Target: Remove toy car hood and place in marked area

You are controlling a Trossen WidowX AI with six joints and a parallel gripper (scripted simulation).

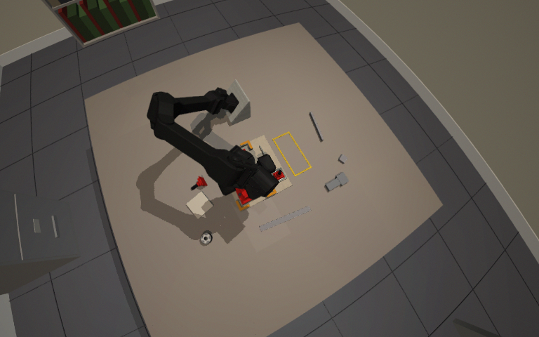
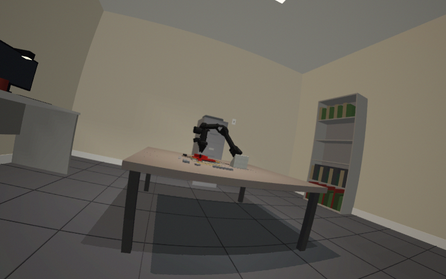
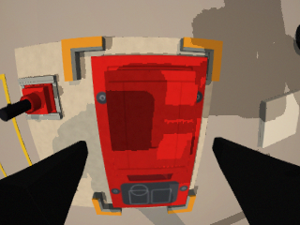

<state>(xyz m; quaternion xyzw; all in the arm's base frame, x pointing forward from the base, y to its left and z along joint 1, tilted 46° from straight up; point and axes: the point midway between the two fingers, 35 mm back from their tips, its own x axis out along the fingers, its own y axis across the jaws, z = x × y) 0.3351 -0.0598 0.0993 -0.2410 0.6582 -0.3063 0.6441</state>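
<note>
Now: gripper tip 30 mm above the red hood. From my gripper tip the other things lie so: beige tile 30 mm behind, 200 mm to the right, 70 mm below; grey ruler 190 mm ahead, 50 mm to the left, 70 mm below; wheel 90 mm ahead, 230 mm to the right, 60 mm below.
</note>
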